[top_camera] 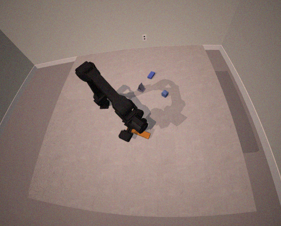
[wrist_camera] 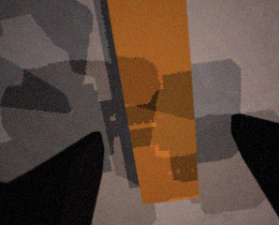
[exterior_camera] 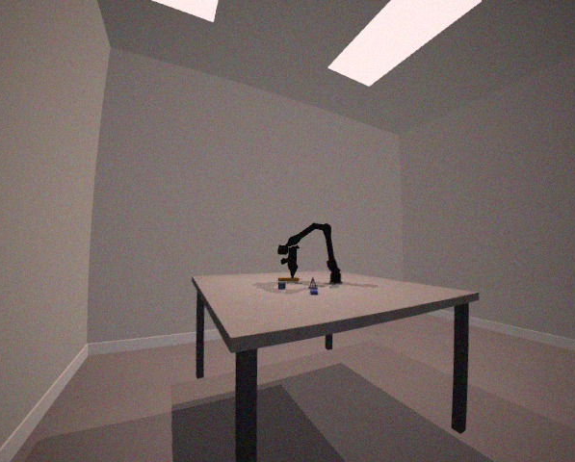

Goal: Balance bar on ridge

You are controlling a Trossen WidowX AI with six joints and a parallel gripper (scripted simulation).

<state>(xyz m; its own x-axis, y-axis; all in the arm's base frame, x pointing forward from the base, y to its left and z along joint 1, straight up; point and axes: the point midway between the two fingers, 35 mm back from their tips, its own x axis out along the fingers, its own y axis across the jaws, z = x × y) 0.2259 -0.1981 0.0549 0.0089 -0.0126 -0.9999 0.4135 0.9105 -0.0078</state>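
My gripper tip is now 20 mm short of the orange bar, 10 mm to the left of it and 10 mm above it.
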